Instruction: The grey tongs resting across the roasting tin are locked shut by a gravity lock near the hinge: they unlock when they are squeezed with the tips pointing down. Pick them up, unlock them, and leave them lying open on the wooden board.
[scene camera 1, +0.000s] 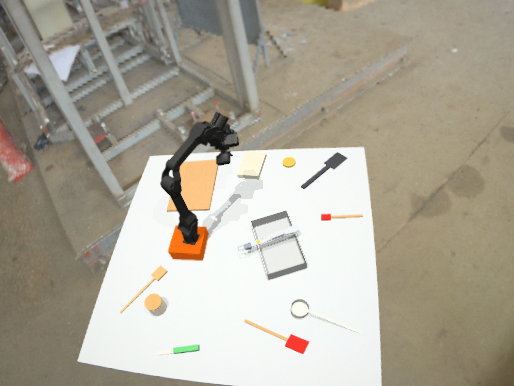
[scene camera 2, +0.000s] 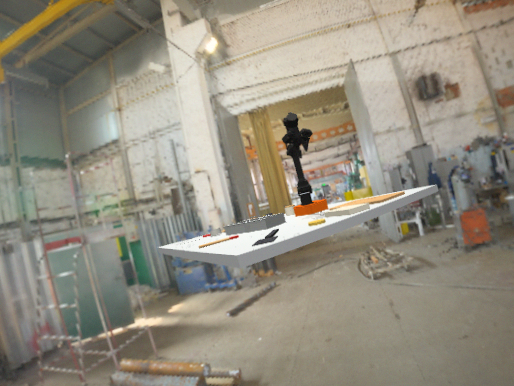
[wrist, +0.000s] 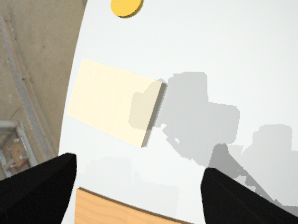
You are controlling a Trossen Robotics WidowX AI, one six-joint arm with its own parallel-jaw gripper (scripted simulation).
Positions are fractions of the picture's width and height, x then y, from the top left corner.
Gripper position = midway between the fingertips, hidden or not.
I see my gripper (wrist: 0.47, 0.77), a cream block (wrist: 0.42, 0.47), a wooden board (scene camera 1: 0.39, 0.46) and a grey roasting tin (scene camera 1: 0.55, 0.66).
The grey roasting tin shows as well in scene camera 2 (scene camera 2: 0.52, 0.58).
